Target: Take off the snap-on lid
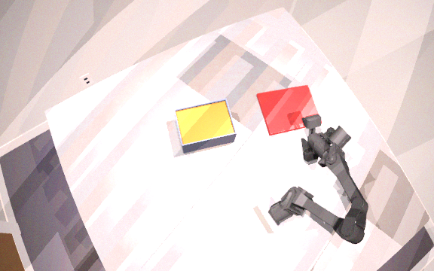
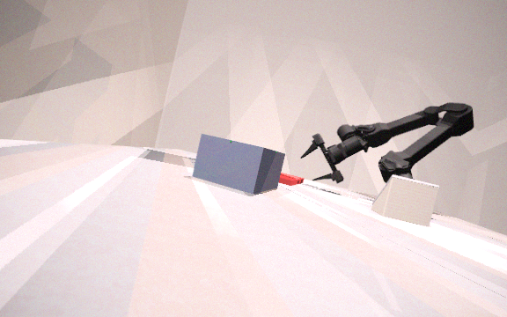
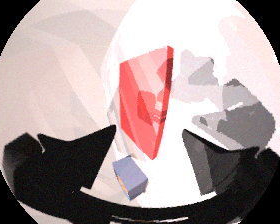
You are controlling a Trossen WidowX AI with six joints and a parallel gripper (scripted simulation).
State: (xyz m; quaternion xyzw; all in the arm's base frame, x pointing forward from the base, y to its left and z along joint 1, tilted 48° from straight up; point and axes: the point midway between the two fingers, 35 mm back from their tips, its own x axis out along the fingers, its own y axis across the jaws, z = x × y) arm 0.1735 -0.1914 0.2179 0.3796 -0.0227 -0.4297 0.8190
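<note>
Now: gripper tip 10 cm short of the red lid, 4 cm to the left of it and 5 cm above it. Also, from my gripper tip: blue-grey storage box (23 cm ahead, 31 cm to the left, 1 cm below).
</note>
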